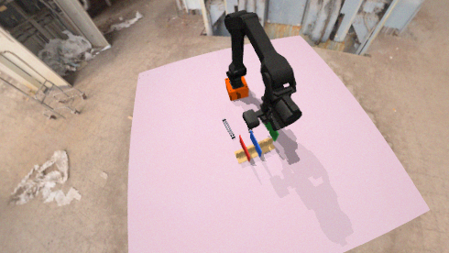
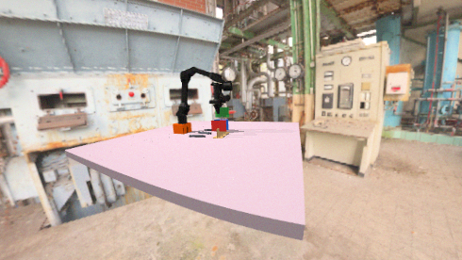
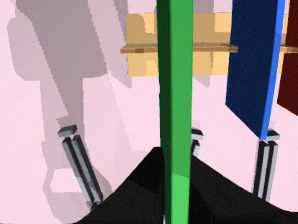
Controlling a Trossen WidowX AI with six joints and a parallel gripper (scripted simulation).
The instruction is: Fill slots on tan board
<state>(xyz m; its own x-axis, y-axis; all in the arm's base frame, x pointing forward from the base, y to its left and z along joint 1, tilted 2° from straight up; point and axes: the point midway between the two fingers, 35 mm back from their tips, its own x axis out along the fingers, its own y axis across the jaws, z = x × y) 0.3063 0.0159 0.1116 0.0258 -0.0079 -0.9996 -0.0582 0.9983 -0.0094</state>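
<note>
Now: the blue board 40 mm ahead of my gripper tip, 60 mm to the right of it and 80 mm below it. From my gripper tip the other things lie so: tan board: 40 mm ahead, 60 mm to the right, 110 mm below; red board: 40 mm ahead, 110 mm to the right, 80 mm below; green board: 30 mm ahead.
</note>
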